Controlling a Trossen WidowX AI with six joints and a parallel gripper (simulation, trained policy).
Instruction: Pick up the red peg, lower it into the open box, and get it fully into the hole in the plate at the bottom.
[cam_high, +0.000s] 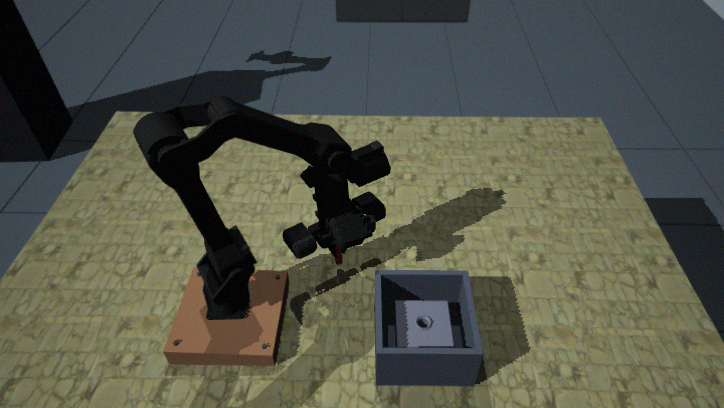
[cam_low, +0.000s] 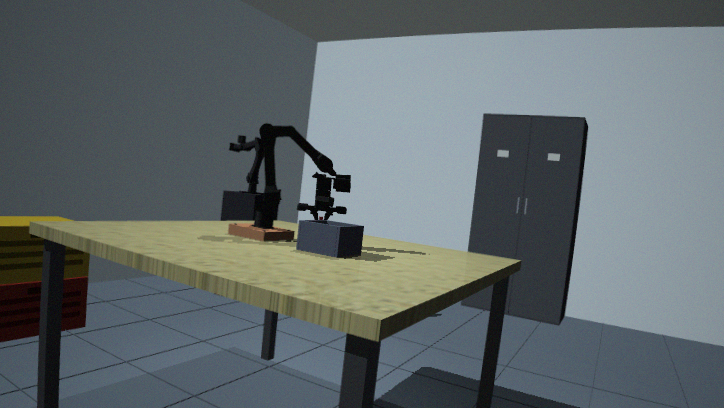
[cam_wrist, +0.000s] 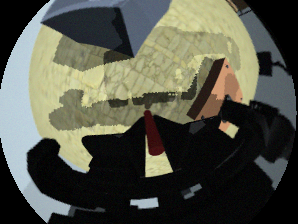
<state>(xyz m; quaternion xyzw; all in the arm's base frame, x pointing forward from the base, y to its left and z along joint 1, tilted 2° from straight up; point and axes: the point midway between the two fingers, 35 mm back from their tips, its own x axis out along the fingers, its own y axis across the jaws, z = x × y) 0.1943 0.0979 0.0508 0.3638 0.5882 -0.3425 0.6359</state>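
The light grey plate is 14 cm ahead of my gripper tip and 17 cm to the right of it. From my gripper tip the other things lie so: grey box: 14 cm ahead, 17 cm to the right, 2 cm below; red peg: 2 cm above.
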